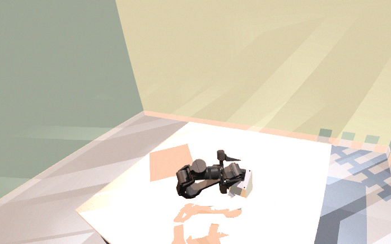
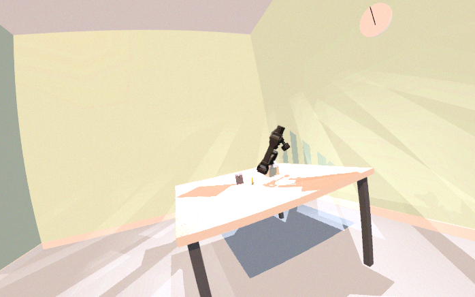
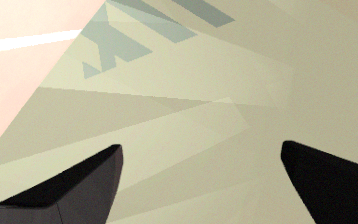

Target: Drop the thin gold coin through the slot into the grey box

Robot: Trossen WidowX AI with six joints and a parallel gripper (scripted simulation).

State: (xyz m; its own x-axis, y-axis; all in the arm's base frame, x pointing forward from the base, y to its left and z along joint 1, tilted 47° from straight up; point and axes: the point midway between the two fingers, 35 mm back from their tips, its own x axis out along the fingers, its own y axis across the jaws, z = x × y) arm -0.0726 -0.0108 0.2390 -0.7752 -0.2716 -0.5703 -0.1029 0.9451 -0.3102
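My gripper tip is 34 cm short of the gold coin, 27 cm above it and 4 cm to the left of it.
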